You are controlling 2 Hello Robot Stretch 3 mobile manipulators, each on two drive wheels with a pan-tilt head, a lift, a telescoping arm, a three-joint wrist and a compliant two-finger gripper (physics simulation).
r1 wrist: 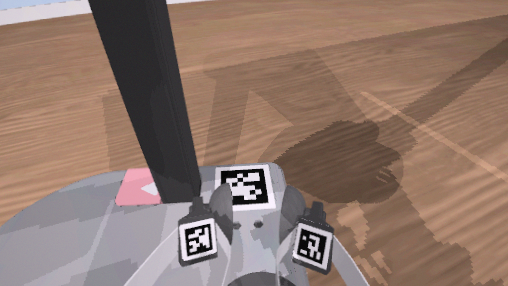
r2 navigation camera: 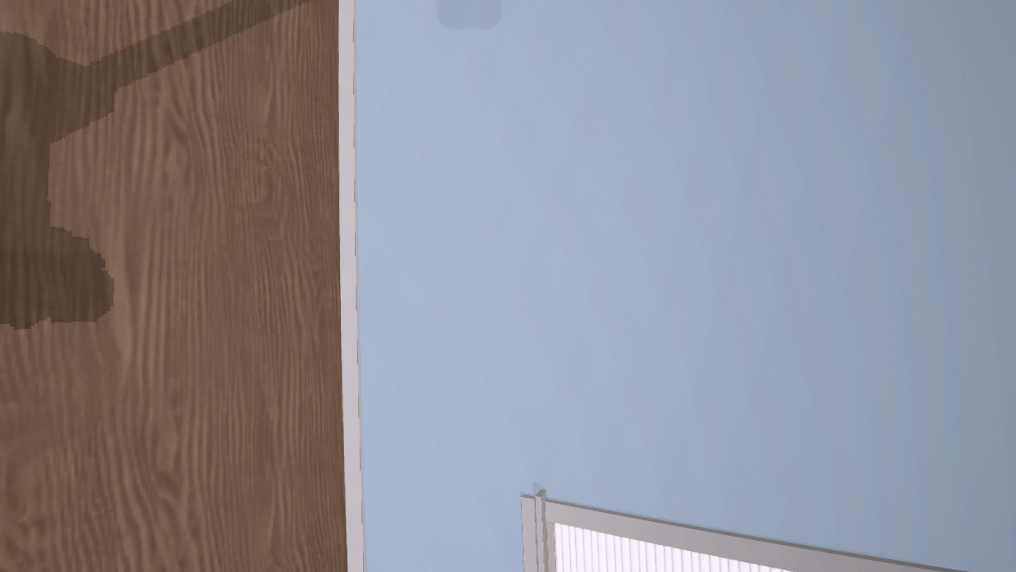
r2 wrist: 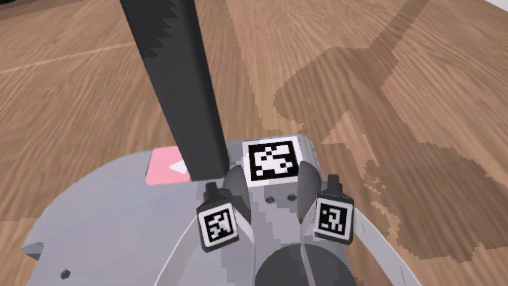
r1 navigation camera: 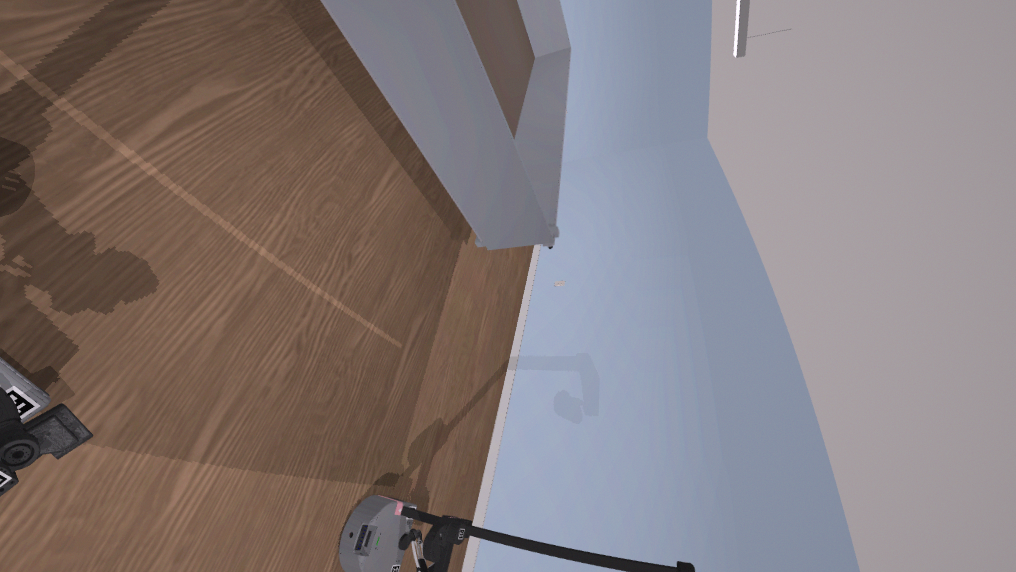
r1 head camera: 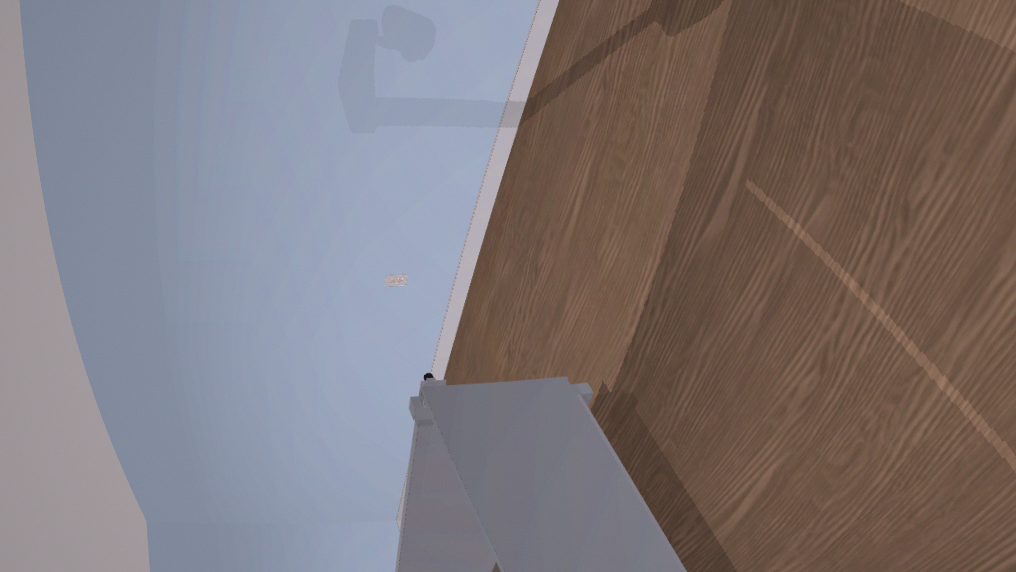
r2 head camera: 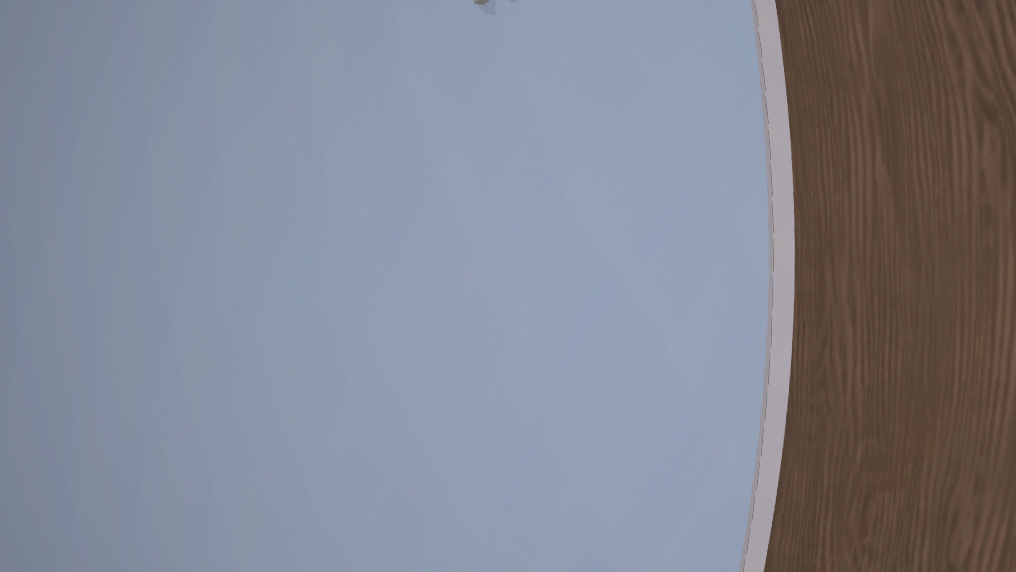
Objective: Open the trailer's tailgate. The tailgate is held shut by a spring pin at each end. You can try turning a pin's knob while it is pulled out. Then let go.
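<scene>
The grey trailer (r1 head camera: 540, 454) (r1 navigation camera: 455, 120) shows in the r1 head and navigation views as a box with flat panels. A small black pin knob (r1 head camera: 428, 376) (r1 navigation camera: 550, 246) sticks out at its upper far corner. The other pin does not show, and I cannot tell from this angle how the tailgate stands. My r1 gripper (r1 wrist: 257, 207) is open and empty above its own grey base, away from the trailer. My r2 gripper (r2 wrist: 274, 192) is open and empty above its own base. The trailer does not show in the r2 views.
The r2 base (r1 navigation camera: 373, 532) and its black mast (r1 navigation camera: 568, 550) stand beyond the trailer's knob end, close to the blue wall (r1 navigation camera: 625, 305) (r2 head camera: 426, 284) (r2 navigation camera: 639, 248). A grey-framed panel (r2 navigation camera: 682, 525) is on the wall in the r2 navigation view. A wall outlet (r1 head camera: 396, 280) is near the knob corner.
</scene>
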